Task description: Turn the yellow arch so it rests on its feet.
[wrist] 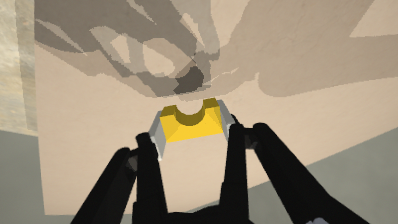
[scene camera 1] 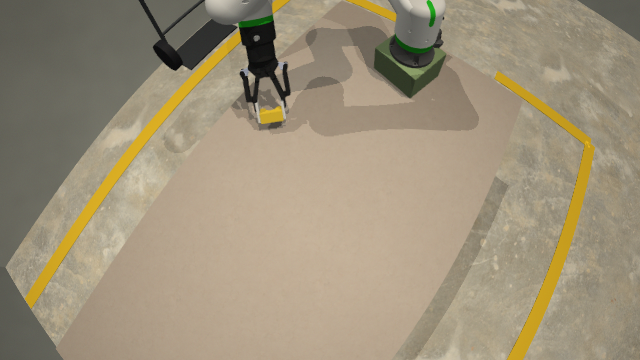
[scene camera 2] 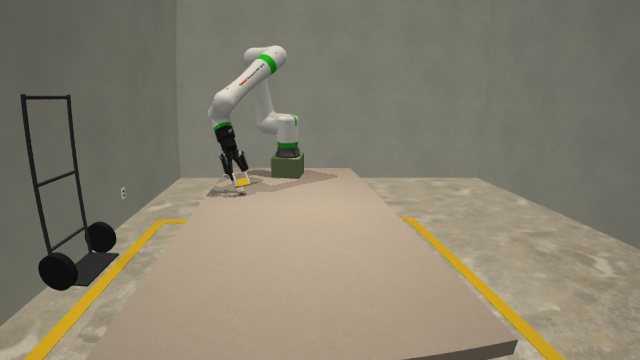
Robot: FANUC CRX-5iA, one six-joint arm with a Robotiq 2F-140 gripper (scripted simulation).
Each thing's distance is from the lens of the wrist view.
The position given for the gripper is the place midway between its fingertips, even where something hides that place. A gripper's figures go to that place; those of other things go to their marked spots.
gripper [wrist: 191,114]: 21 cm
yellow arch [wrist: 177,126]: 18 cm
